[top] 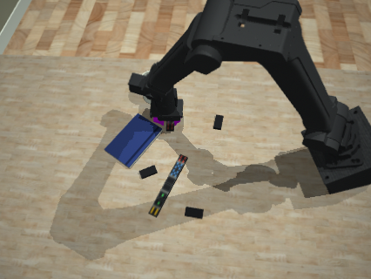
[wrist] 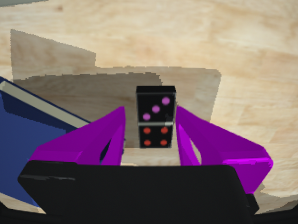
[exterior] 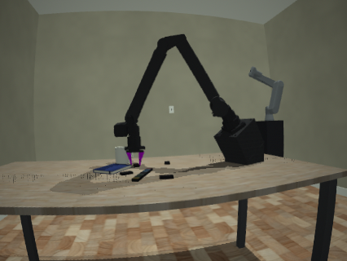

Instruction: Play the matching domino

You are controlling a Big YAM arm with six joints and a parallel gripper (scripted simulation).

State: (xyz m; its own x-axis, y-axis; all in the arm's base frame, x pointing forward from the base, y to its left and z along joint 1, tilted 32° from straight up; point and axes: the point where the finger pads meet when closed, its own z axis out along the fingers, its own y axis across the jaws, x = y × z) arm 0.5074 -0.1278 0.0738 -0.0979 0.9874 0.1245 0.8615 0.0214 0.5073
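Right now my hand is right at the black domino. From my hand the other things lie so: white mug 7 cm ahead, 12 cm to the right, 3 cm above; blue book 11 cm ahead, 8 cm to the left.
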